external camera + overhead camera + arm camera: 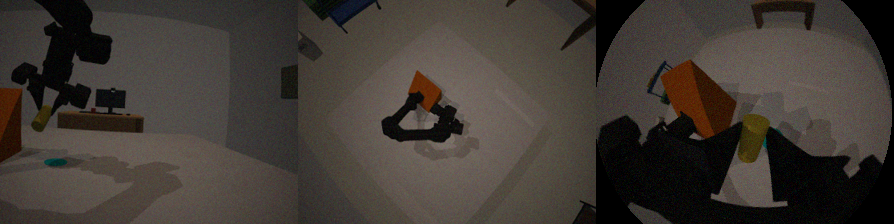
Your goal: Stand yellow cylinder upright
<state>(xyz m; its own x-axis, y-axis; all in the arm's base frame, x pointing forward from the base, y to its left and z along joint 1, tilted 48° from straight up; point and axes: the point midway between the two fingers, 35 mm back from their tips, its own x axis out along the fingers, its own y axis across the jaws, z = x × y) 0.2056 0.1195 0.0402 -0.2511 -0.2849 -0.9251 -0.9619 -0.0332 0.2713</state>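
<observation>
The cyan circle lies 30 mm ahead of my gripper tip, 10 mm to the right of it and 120 mm below it. The rest, counted from my gripper tip: yellow tall cylinder: 20 mm to the right, 10 mm below.
</observation>
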